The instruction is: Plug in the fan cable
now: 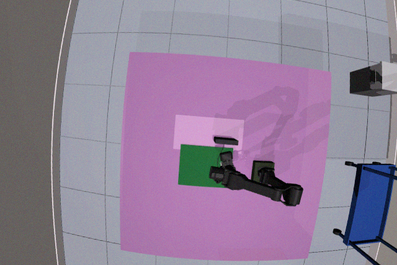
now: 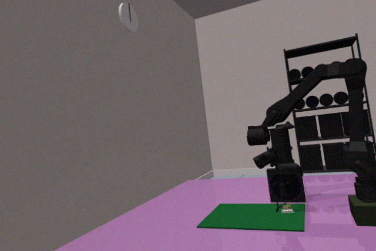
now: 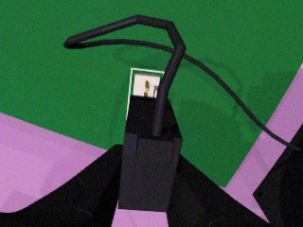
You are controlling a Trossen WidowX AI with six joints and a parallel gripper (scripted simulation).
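Right now the green board is 110 mm ahead of my gripper tip, 80 mm below it and 10 mm to the left of it. Round my gripper tip: black fan (130 mm to the right, 10 mm below, 10 mm behind); fan plug (10 mm ahead, 10 mm above).
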